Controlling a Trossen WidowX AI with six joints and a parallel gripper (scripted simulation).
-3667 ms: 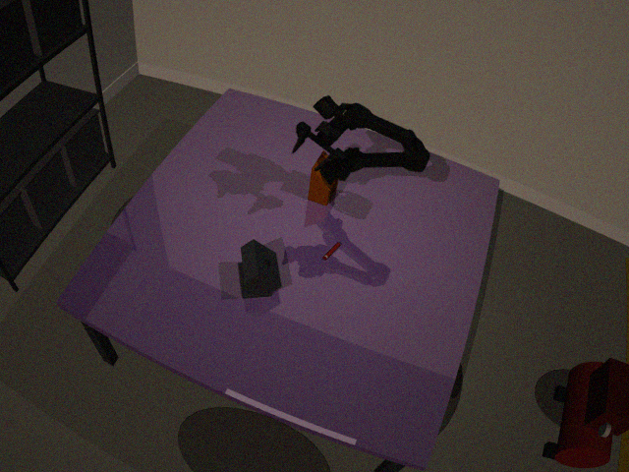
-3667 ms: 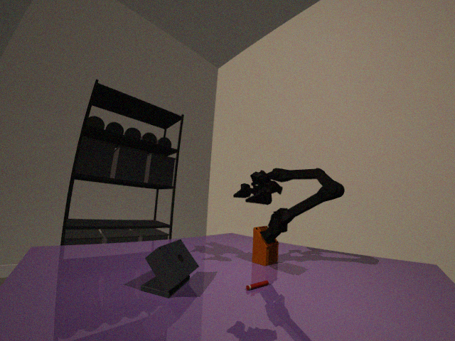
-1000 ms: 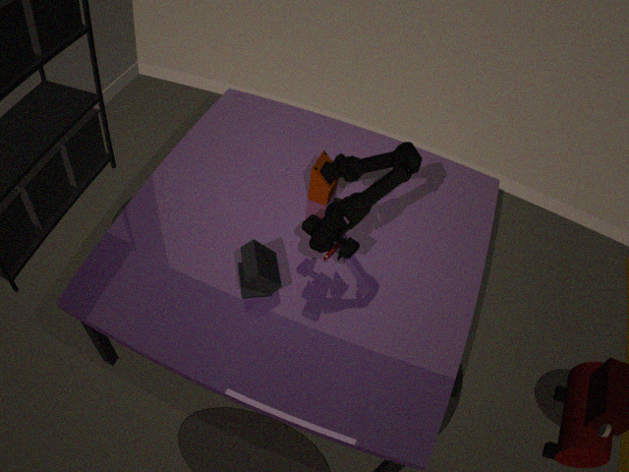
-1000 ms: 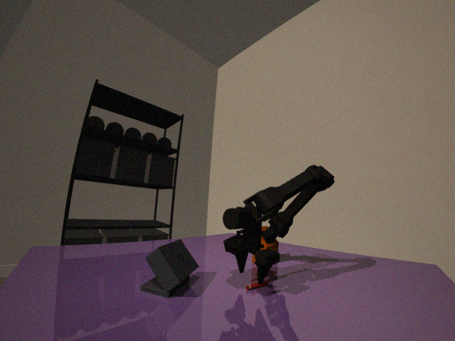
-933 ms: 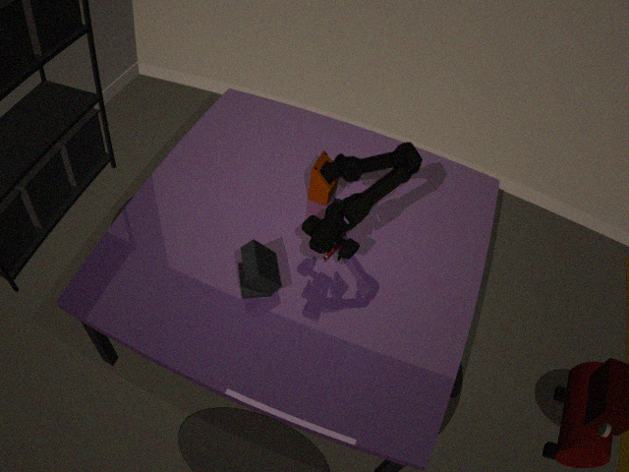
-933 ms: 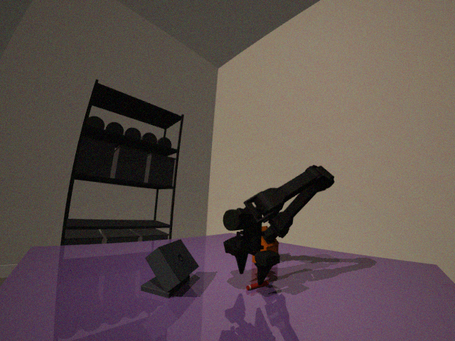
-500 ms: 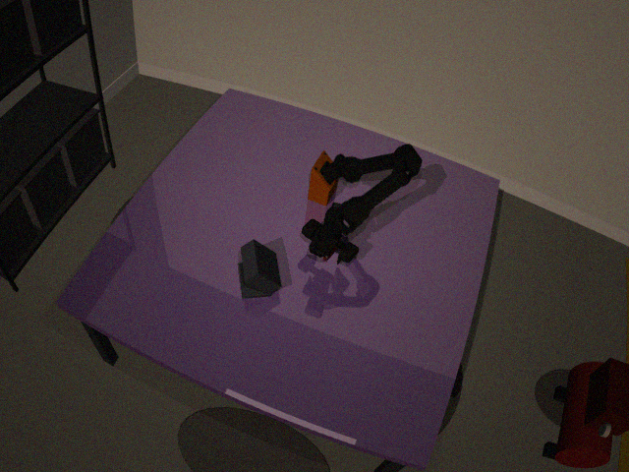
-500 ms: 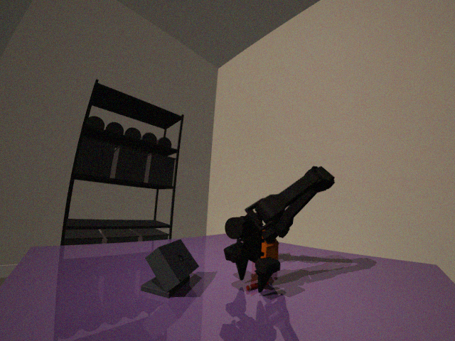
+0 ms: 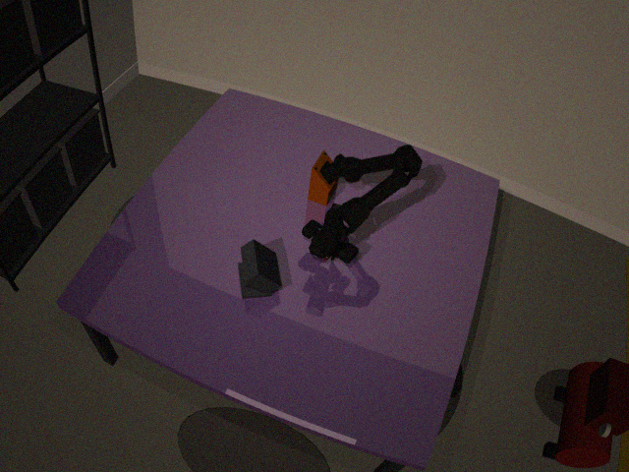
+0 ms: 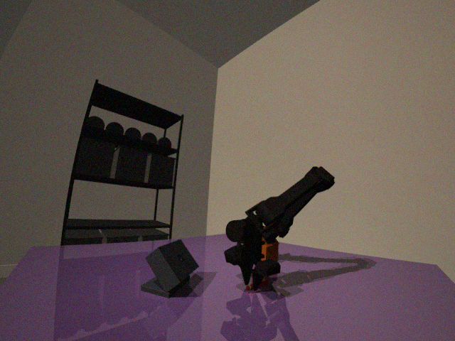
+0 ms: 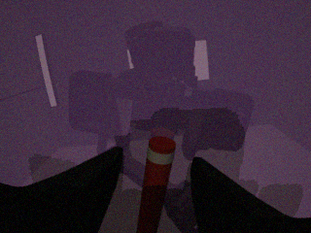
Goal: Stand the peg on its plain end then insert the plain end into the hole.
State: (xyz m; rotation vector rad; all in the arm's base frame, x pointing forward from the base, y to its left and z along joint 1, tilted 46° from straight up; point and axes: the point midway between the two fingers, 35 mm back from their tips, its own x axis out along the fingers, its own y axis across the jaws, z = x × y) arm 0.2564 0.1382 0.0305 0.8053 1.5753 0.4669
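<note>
Right now the red peg is 10 mm behind my gripper tip. The rest, counted from my gripper tip: dark sloped panel (180 mm ahead, 150 mm to the right, 70 mm above).
</note>
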